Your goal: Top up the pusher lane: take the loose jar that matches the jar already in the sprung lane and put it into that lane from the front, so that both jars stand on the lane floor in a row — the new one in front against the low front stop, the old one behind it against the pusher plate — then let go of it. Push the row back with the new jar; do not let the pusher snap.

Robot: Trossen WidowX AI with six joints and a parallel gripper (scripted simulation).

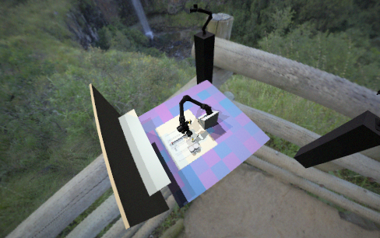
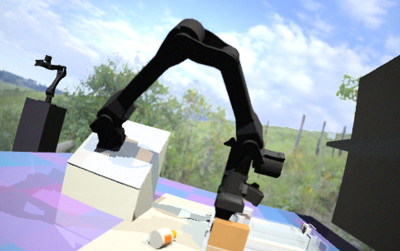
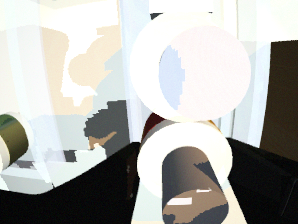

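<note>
My gripper tip is 10 mm short of the tan block, 80 mm to the left of it and 10 mm below it. The rest, counted from my gripper tip: clear lane (150 mm ahead, 10 mm below).
</note>
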